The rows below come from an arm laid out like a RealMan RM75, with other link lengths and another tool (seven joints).
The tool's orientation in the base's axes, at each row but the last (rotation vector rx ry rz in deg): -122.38 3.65 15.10; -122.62 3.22 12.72; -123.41 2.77 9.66; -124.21 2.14 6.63; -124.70 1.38 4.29; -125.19 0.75 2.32
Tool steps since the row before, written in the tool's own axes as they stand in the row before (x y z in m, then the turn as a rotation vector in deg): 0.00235 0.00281 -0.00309 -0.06 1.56 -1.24; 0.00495 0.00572 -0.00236 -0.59 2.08 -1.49; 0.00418 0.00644 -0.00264 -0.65 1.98 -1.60; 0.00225 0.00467 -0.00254 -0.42 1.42 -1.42; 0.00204 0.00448 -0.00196 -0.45 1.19 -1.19; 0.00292 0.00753 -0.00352 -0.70 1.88 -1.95
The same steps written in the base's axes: 0.00238 -0.00399 -0.00119 -0.09 -1.89 -0.62; 0.00446 -0.00488 -0.00437 -0.64 -2.41 -0.82; 0.00377 -0.00565 -0.00445 -0.68 -2.45 -0.67; 0.00208 -0.00469 -0.00264 -0.42 -1.98 -0.33; 0.00192 -0.00414 -0.00269 -0.45 -1.66 -0.27; 0.00282 -0.00720 -0.00422 -0.70 -2.68 -0.39
